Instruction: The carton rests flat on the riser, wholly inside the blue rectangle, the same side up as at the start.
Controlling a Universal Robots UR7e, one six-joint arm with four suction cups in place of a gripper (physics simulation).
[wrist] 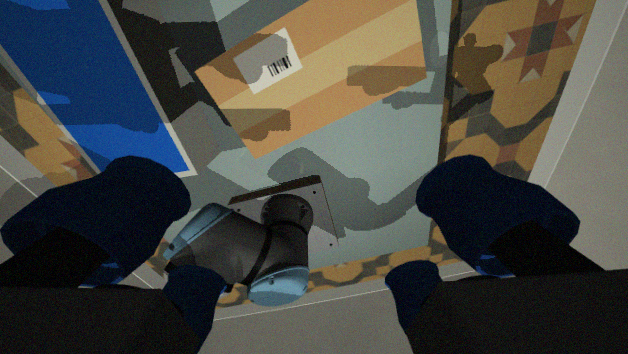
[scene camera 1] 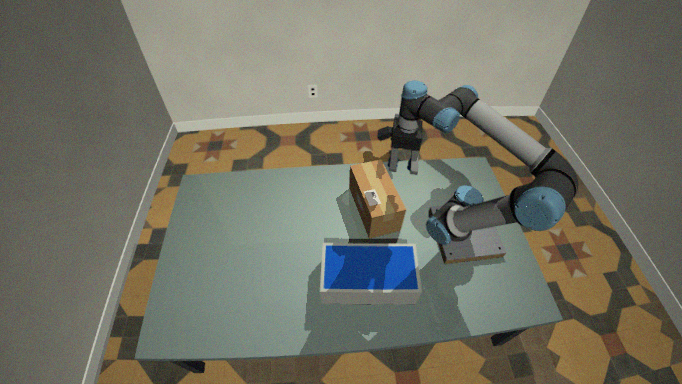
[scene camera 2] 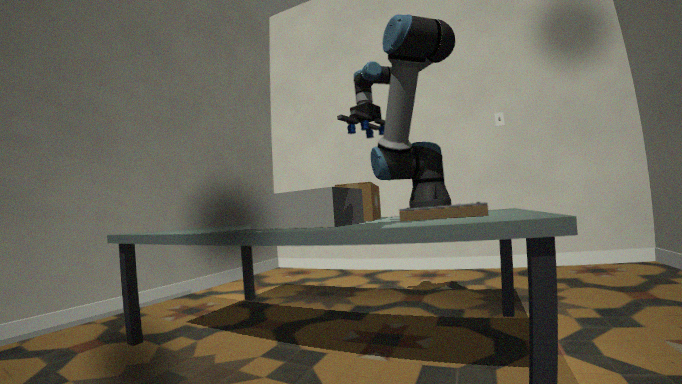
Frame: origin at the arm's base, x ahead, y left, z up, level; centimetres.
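Seen in the pictures: end effector, tool point: [wrist: 306, 244] [scene camera 1: 403, 153] [scene camera 2: 367, 133]; arm's base, origin of the base link: [wrist: 287, 214] [scene camera 2: 430, 206].
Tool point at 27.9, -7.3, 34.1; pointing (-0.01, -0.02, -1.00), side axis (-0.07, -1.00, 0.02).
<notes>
Offsets run from my tool point to a thing's top centre, as dx, dy, dz.
The brown carton {+8.0, -2.2, -22.4} [scene camera 1: 380, 207] [scene camera 2: 371, 202] [wrist: 320, 85] stands flat on the table, turned at an angle behind the riser, its tape and white barcode label on top. The pale riser {+8.6, +34.1, -26.1} [scene camera 1: 370, 297] [scene camera 2: 305, 207] [wrist: 193, 172] carries the filled blue rectangle {+8.6, +34.1, -26.1} [scene camera 1: 370, 267] [wrist: 95, 85] on its top, with shadows across it. The carton is off the riser; in scene camera 2 the riser hides part of it. My gripper [scene camera 1: 404, 164] [scene camera 2: 366, 129] is open, its suction off. Its blue cups hang high above the table, clear of the carton, and hold nothing.
The arm's base plate [scene camera 1: 480, 245] [scene camera 2: 445, 212] [wrist: 320, 220] sits on the table [scene camera 1: 225, 280] [scene camera 2: 540, 225], to the right of the carton and riser in scene camera 1. A pale wall [scene camera 1: 240, 60] stands beyond the table's back edge.
</notes>
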